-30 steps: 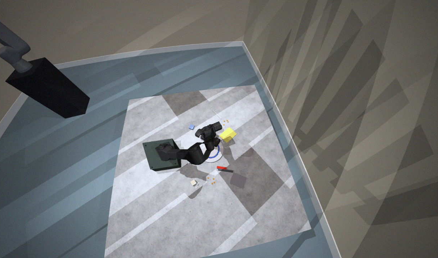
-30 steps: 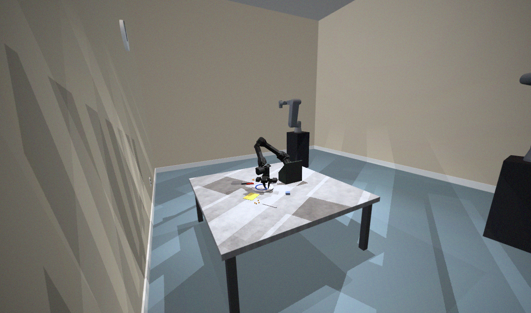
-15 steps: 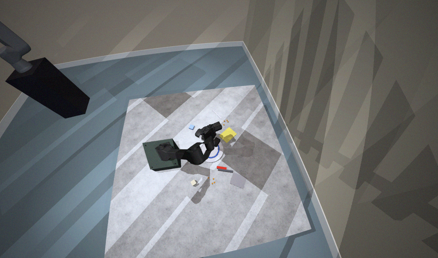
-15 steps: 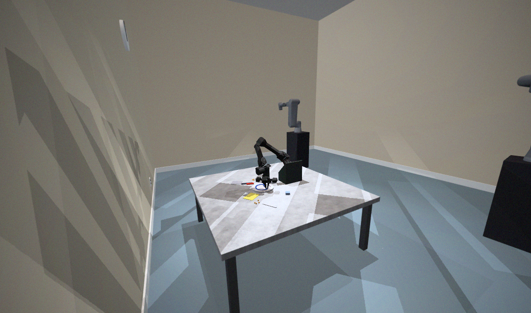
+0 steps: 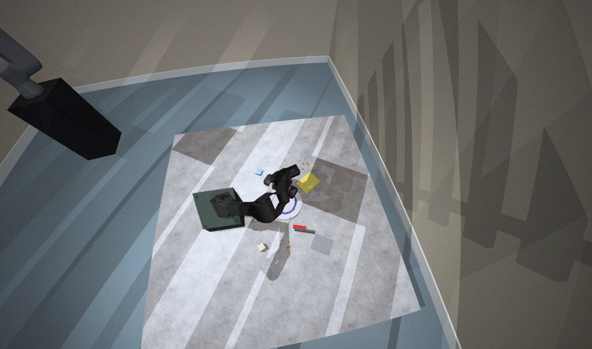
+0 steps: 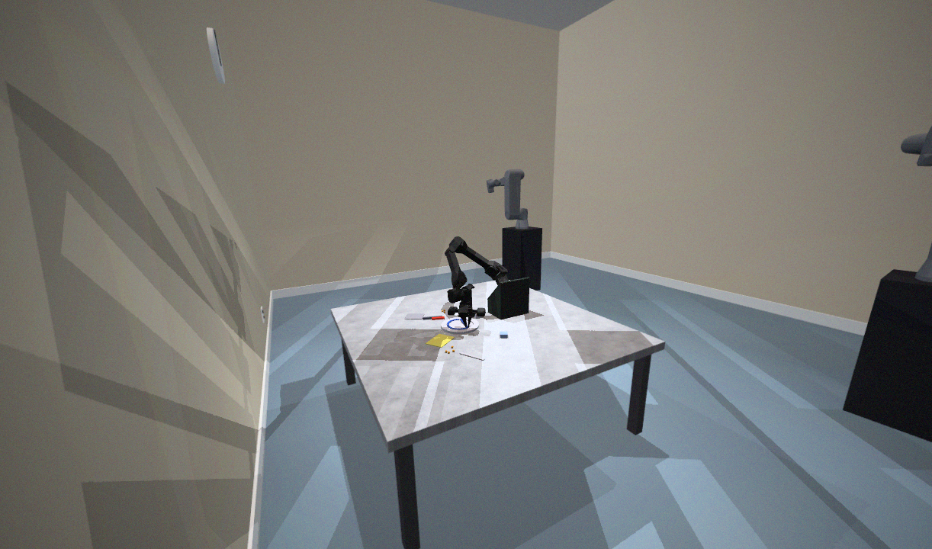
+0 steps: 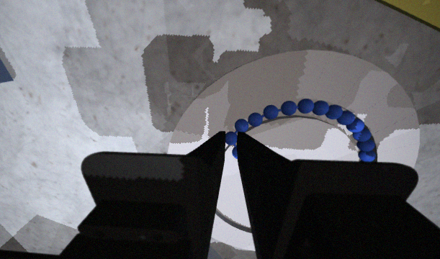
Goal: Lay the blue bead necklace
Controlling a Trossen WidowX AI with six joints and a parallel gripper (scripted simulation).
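Right now my gripper tip is 6 cm to the left of the round white bead board and 1 cm above it. Also, from my gripper tip: blue block 17 cm to the left, 10 cm behind, 1 cm below; then yellow sheet 17 cm ahead, 3 cm to the left, 1 cm below; then grey tool 23 cm to the right, 6 cm ahead, 1 cm below.
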